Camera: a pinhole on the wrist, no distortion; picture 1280 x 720 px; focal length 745.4 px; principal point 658.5 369.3 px. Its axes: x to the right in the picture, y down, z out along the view. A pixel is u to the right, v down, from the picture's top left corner.
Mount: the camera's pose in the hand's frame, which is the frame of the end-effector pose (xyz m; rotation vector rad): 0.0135 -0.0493 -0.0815 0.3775 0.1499 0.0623
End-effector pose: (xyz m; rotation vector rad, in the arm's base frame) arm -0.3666 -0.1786 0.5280 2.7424 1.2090 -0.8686
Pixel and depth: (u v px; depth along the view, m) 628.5 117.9 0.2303
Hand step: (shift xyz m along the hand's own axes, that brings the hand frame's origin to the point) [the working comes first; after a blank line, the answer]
In the camera's frame: -0.0093 -0.0777 0.2303

0.0431 -0.2056 0.1025
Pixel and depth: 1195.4 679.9 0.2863
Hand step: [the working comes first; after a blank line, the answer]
In the camera's frame: 0.2062 0.1193 0.2863

0.2582 -0.0241 0.1982
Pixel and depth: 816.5 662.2 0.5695
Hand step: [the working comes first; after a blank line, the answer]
In the camera's frame: 0.1207 0.2238 0.5695

0.2149 -0.0374 0.5086
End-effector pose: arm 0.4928 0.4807 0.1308 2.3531 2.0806 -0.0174
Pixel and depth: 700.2 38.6 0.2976
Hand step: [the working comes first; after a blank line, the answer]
In the camera's frame: 0.0166 -0.1320 0.2976

0.0811 -0.2782 0.1406
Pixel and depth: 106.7 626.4 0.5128
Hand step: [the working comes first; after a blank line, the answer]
In the camera's frame: -0.3796 0.1769 0.5128

-0.2863 -0.1046 0.5062
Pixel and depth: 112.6 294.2 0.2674
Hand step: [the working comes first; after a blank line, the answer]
In the camera's frame: -0.1958 -0.0269 0.2674

-0.1368 -0.1885 0.1804
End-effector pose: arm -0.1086 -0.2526 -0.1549 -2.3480 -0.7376 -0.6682
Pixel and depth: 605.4 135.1 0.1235
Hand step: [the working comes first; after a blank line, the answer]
In the camera's frame: -0.0088 -0.0388 0.1235

0.0255 -0.1308 0.0187
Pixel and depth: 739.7 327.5 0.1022
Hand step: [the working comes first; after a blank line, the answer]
In the camera's frame: 0.0111 -0.0057 0.1022

0.0408 -0.0907 0.0088
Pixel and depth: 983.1 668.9 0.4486
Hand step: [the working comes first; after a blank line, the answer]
In the camera's frame: 0.1954 0.1803 0.4486

0.2710 -0.0273 0.3714
